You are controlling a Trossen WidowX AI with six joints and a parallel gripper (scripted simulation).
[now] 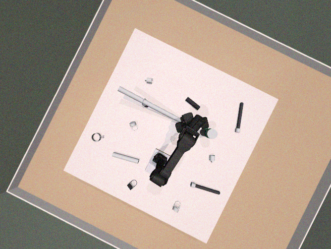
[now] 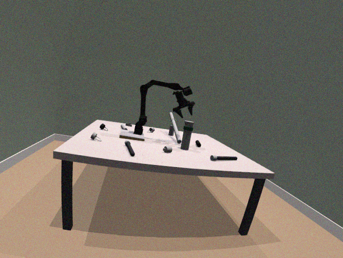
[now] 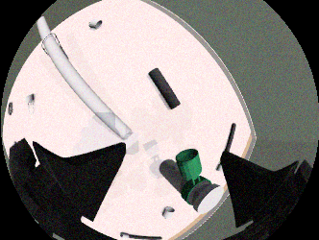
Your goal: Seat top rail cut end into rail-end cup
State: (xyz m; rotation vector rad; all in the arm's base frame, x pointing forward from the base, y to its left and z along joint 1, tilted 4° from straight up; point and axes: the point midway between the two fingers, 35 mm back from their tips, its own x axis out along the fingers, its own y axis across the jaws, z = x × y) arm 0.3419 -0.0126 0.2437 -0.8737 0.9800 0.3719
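Now: gripper tip 90 mm to the left of the green rail-end cup, 70 mm above it and 20 mm short of it. The rest, counted from my gripper tip: short grey pipe 520 mm behind, 250 mm to the left, 210 mm below; then short dark cylinder 210 mm below, 140 mm ahead, 50 mm to the left.
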